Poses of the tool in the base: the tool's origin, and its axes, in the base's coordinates. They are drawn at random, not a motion.
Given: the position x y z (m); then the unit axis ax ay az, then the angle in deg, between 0 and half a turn.
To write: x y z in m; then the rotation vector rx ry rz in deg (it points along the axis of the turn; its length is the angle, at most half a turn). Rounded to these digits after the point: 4 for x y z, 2 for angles.
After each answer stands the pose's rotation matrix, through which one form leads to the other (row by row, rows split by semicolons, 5 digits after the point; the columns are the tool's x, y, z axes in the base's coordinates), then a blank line. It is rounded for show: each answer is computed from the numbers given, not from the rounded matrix.
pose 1, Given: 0.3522, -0.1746, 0.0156, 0.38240, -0.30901, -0.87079, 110.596
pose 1, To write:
0.3522, -0.1746, 0.0156, 42.29, -34.18, -96.31
-0.15410 0.65540 -0.73939; -0.97487 -0.22270 0.00578; -0.16087 0.72170 0.67325

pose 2, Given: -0.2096, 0.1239, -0.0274, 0.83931, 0.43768, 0.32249, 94.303
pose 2, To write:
-0.2096, 0.1239, -0.0274, 79.15, 41.27, 30.41
0.68226 0.07333 0.72742; 0.71649 0.13091 -0.68521; -0.14547 0.98868 0.03677

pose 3, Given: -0.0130, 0.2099, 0.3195, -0.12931, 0.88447, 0.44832, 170.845
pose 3, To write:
-0.0130, 0.2099, 0.3195, -22.09, 151.11, 76.59
-0.95403 -0.29862 0.02552; -0.15595 0.56735 0.80857; -0.25593 0.76743 -0.58784

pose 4, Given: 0.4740, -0.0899, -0.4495, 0.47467, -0.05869, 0.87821, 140.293
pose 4, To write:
0.4740, -0.0899, -0.4495, 66.59, -8.23, 123.21
-0.37068 -0.61034 0.70006; 0.51176 -0.76323 -0.39444; 0.77505 0.21205 0.59526

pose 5, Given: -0.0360, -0.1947, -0.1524, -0.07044, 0.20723, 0.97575, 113.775
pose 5, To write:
-0.0360, -0.1947, -0.1524, -8.01, 23.58, 111.02
-0.39618 -0.91343 0.09320; 0.87246 -0.34289 0.34819; -0.28609 0.21926 0.93278

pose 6, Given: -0.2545, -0.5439, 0.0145, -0.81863, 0.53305, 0.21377, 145.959
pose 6, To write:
-0.2545, -0.5439, 0.0145, -119.49, 77.80, 31.20
0.39684 -0.91763 -0.02162; -0.67830 -0.30904 0.66663; -0.61841 -0.24988 -0.74507

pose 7, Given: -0.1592, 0.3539, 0.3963, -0.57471, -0.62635, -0.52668, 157.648
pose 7, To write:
-0.1592, 0.3539, 0.3963, -90.60, -98.74, -83.03
-0.28910 0.89319 0.34444; 0.49260 -0.16971 0.85355; 0.82083 0.41643 -0.39092

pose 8, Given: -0.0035, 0.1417, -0.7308, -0.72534, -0.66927, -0.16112, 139.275
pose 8, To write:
-0.0035, 0.1417, -0.7308, -101.02, -93.21, -22.44
0.16699 0.95846 -0.23122; 0.74823 0.02953 0.66279; 0.64209 -0.28368 -0.71222

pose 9, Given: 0.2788, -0.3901, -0.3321, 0.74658, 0.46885, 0.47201, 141.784
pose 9, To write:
0.2788, -0.3901, -0.3321, 105.85, 66.48, 66.92
0.20963 0.33305 0.91931; 0.91705 -0.39315 -0.06668; 0.33922 0.85703 -0.38784

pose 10, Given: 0.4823, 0.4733, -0.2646, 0.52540, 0.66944, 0.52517, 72.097
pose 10, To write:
0.4823, 0.4733, -0.2646, 37.88, 48.26, 37.86
0.49859 -0.25614 0.82813; 0.74334 0.61779 -0.25646; -0.44592 0.74345 0.49843

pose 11, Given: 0.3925, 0.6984, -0.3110, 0.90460, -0.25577, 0.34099, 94.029
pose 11, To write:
0.3925, 0.6984, -0.3110, 85.06, -24.05, 32.06
0.80554 -0.58778 0.07500; 0.09252 -0.00025 -0.99571; 0.58527 0.80902 0.05418

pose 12, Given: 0.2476, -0.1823, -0.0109, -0.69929, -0.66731, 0.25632, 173.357
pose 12, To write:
0.2476, -0.1823, -0.0109, -121.23, -115.68, 44.43
-0.01857 0.90049 -0.43447; 0.95980 -0.10568 -0.26004; -0.28008 -0.42183 -0.86233

